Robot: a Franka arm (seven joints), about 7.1 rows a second.
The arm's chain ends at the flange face. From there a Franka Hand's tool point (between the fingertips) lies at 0.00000 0.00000 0.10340 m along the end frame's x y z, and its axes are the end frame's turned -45 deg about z.
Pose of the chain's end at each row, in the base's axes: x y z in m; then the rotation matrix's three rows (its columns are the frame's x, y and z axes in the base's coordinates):
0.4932 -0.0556 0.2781; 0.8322 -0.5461 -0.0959; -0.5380 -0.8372 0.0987; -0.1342 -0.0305 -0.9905
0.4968 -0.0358 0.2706; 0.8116 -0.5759 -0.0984; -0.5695 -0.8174 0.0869; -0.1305 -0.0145 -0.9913
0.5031 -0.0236 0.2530; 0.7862 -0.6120 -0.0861; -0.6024 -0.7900 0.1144; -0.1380 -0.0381 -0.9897
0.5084 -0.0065 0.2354; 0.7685 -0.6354 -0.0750; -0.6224 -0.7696 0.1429; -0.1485 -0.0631 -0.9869
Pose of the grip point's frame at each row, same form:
0.4833 -0.0454 0.1757; 0.9746 0.2023 -0.0959; 0.2116 -0.9724 0.0987; -0.0733 -0.1165 -0.9905
0.4866 -0.0268 0.1681; 0.9811 0.1667 -0.0984; 0.1753 -0.9807 0.0869; -0.0820 -0.1025 -0.9913
0.4942 -0.0118 0.1507; 0.9887 0.1232 -0.0861; 0.1327 -0.9846 0.1144; -0.0706 -0.1245 -0.9897
0.5006 0.0083 0.1334; 0.9927 0.0941 -0.0750; 0.1041 -0.9843 0.1429; -0.0604 -0.1496 -0.9869

